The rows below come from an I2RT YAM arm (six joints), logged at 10 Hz.
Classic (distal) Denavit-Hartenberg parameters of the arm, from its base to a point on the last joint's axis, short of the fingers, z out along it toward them. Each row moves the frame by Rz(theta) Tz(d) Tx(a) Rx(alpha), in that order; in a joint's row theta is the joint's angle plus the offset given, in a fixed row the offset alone. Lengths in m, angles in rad.
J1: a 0.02; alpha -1.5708; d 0.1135; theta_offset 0
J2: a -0.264; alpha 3.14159; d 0; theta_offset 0
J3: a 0.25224; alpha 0; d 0; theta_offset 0.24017
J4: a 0.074; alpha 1.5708; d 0; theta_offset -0.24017
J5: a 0; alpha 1.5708; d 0; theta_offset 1.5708
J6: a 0; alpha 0; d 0.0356; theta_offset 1.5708
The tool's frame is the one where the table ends.
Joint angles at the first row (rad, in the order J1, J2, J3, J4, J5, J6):
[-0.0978, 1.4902, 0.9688, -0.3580, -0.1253, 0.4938]
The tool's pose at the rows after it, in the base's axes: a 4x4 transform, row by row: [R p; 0 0 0 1], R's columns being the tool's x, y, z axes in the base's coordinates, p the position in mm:
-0.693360, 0.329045, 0.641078, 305.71; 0.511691, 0.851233, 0.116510, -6.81; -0.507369, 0.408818, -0.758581, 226.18; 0, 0, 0, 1
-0.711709, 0.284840, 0.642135, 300.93; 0.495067, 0.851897, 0.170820, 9.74; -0.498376, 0.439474, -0.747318, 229.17; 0, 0, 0, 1
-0.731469, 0.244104, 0.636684, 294.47; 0.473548, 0.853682, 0.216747, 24.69; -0.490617, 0.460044, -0.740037, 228.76; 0, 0, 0, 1
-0.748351, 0.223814, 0.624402, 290.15; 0.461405, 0.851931, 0.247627, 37.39; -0.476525, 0.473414, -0.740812, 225.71; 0, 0, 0, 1
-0.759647, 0.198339, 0.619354, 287.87; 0.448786, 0.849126, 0.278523, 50.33; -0.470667, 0.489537, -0.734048, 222.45; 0, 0, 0, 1
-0.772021, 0.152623, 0.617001, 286.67; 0.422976, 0.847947, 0.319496, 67.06; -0.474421, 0.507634, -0.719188, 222.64; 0, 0, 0, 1
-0.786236, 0.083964, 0.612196, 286.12; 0.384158, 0.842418, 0.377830, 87.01; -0.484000, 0.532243, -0.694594, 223.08; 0, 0, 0, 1
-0.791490, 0.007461, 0.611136, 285.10; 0.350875, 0.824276, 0.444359, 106.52; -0.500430, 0.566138, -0.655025, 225.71; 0, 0, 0, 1
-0.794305, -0.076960, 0.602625, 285.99; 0.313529, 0.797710, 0.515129, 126.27; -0.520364, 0.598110, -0.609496, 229.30; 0, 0, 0, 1
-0.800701, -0.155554, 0.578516, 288.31; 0.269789, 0.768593, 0.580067, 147.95; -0.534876, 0.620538, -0.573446, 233.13; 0, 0, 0, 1
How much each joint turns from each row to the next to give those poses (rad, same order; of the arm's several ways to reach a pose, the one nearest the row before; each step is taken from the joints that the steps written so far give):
[0.0591, -0.0251, -0.0092, -0.0095, -0.0164, 0.0176]
[0.0519, -0.0248, -0.0137, 0.0026, -0.0214, 0.0251]
[0.0492, -0.0237, -0.0244, 0.0092, -0.0145, 0.0180]
[0.0438, -0.0080, -0.0187, 0.0087, -0.0034, 0.0244]
[0.0447, 0.0000, -0.0164, 0.0264, -0.0023, 0.0244]
[0.0564, 0.0034, -0.0031, 0.0282, -0.0034, 0.0191]
[0.0641, 0.0111, 0.0004, 0.0439, -0.0145, 0.0122]
[0.0603, 0.0080, 0.0004, 0.0591, -0.0218, 0.0145]
[0.0557, 0.0195, 0.0118, 0.0633, -0.0290, 0.0065]
[0.0565, 0.0347, 0.0313, 0.0450, -0.0270, 0.0019]

